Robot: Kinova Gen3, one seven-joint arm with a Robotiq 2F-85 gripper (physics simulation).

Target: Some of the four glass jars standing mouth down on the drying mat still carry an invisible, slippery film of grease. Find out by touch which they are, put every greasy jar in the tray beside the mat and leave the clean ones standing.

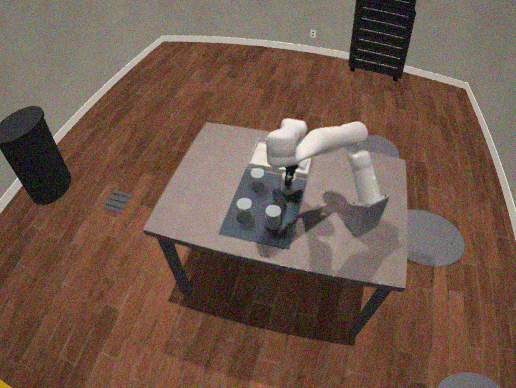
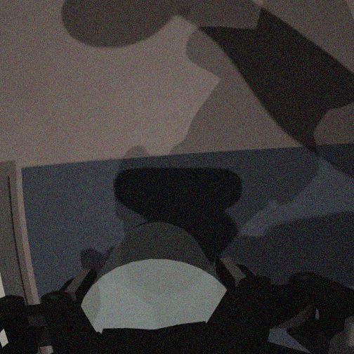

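Pixels of known places: gripper, fingertip midpoint: (image 1: 289, 183); arm's base, origin of the base link: (image 1: 370, 200).
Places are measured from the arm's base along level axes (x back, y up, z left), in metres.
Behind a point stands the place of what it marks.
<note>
My gripper (image 1: 289, 186) @(x -0.351, y -0.111, z -0.146 m) (image 2: 156, 281) points down, its fingers on both sides of a glass jar (image 2: 155, 295), shut on it near the mat's back right corner. I cannot tell whether the jar's rim touches the mat. Three other jars stand mouth down on the dark blue drying mat (image 1: 232, 227) @(x -0.570, y -0.171, z 0.093 m) (image 2: 65, 210): one (image 1: 257, 173) @(x -0.500, y -0.080, z -0.157 m) at the back left, one (image 1: 244, 205) @(x -0.525, y -0.080, z 0.037 m) at the front left and one (image 1: 273, 212) @(x -0.400, y -0.080, z 0.056 m) at the front right. The white tray (image 1: 259, 157) @(x -0.522, y -0.171, z -0.363 m) (image 2: 25, 240) lies behind the mat, partly hidden by the arm. Grease does not show.
The arm (image 1: 330, 139) @(x -0.217, y 0.309, z 0.023 m) reaches in from its base at the right side of the table (image 1: 190, 175) @(x -0.844, y -0.173, z -0.188 m). The arm's shadows fall across the mat and table. A black bin (image 1: 37, 162) stands on the floor at the left, and a dark drawer cabinet (image 1: 382, 37) stands at the back wall.
</note>
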